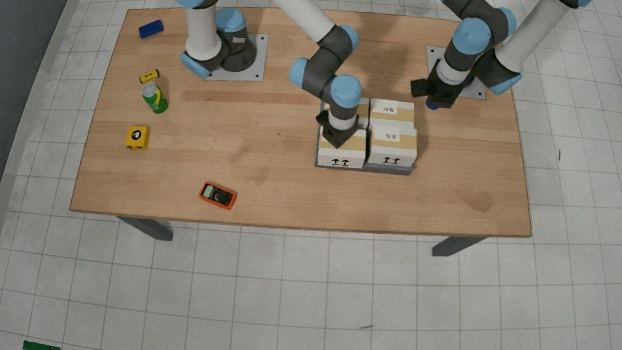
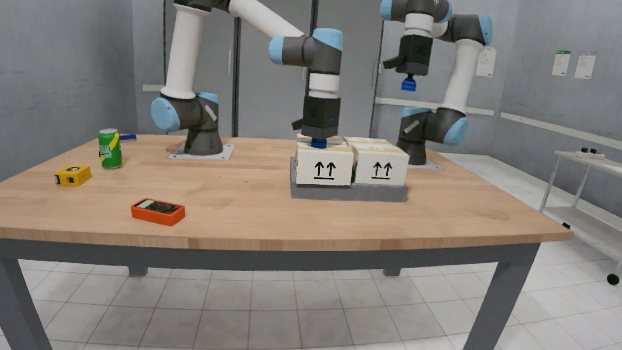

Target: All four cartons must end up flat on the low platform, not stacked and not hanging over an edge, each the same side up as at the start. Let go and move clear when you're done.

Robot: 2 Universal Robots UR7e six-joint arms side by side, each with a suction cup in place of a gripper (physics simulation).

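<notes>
The low grey platform bears four white cartons with tan tape, two by two, none stacked. The front left carton and the front right carton show upright arrows. The back right carton lies behind, label up. The back left carton is partly hidden by the right arm. My right gripper has its blue cup on the front left carton's top, shut on it; the carton is at platform level. My left gripper hangs open and empty, high behind the platform's right side.
On the table's left are a green can, a yellow cube-like tape measure, a small yellow cylinder and a blue block. An orange multimeter lies near the front edge.
</notes>
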